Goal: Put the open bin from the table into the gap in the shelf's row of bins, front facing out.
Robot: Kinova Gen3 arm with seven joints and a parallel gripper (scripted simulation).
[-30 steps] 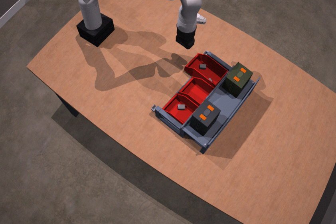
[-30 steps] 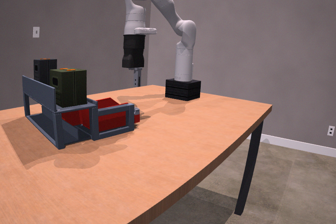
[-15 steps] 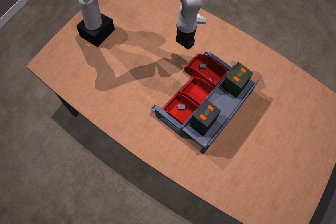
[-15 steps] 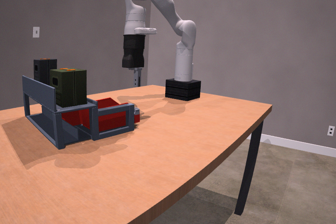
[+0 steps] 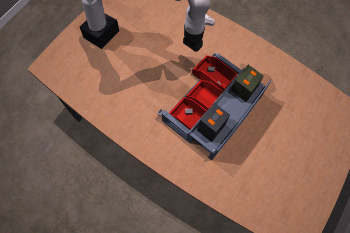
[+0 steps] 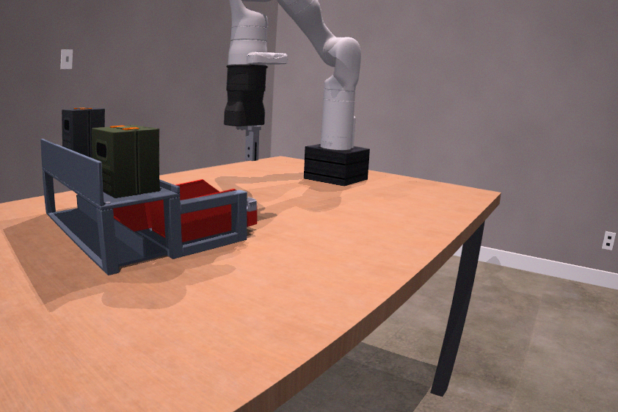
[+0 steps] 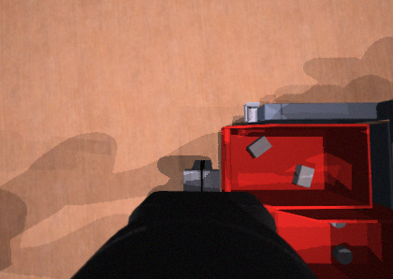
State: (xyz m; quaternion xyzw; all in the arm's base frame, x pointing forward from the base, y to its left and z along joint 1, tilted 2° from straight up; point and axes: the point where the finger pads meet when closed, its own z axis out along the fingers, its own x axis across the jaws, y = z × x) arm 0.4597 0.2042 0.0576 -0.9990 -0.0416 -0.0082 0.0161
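Right now my hand is 90 mm short of the shelf lip, 110 mm to the left of it and 130 mm above it. The rest, counted from my hand: black box: 280 mm ahead, 210 mm to the right, 20 mm above; green box: 270 mm ahead, 20 mm to the left, 10 mm above.
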